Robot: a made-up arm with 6 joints.
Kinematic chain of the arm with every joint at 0, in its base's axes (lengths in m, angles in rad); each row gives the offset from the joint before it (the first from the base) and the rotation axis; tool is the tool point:
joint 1: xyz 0 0 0.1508 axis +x
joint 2: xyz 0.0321 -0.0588 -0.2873 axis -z
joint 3: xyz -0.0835 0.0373 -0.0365 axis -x
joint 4: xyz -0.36 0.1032 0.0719 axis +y
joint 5: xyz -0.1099 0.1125 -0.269 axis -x
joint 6: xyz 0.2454 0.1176 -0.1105 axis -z
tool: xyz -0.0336 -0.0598 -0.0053
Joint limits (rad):
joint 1: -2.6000..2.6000
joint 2: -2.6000..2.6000
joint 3: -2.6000..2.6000
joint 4: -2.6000..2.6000
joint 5: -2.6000..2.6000
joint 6: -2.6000..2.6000
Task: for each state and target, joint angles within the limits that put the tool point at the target. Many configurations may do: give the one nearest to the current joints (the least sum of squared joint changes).
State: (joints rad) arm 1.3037 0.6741 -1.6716 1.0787 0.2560 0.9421
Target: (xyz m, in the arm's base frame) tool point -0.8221 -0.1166 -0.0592
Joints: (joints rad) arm 0.8428 -0.1134 -1.8611 1.6372 0.3586 1.1765
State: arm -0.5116 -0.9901 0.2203 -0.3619 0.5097 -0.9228
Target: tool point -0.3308 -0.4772 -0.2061
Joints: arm -0.7519 -1.0536 -0.1257 -0.1657 0.3984 -0.8909
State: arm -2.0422 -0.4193 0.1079 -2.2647 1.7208 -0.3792
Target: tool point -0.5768 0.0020 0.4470
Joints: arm -2.4073 -1.0897 1.0983 -2.6000 1.4788 -0.8298
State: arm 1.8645 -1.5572 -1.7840 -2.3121 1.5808 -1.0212
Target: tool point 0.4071 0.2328 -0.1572
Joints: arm 1.6854 -1.6059 -1.5091 -2.2368 1.5247 -1.0169
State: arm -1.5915 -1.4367 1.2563 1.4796 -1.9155 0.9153
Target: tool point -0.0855 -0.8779 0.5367
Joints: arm -1.1790 -1.5527 1.3805 1.5746 -1.3950 0.7912
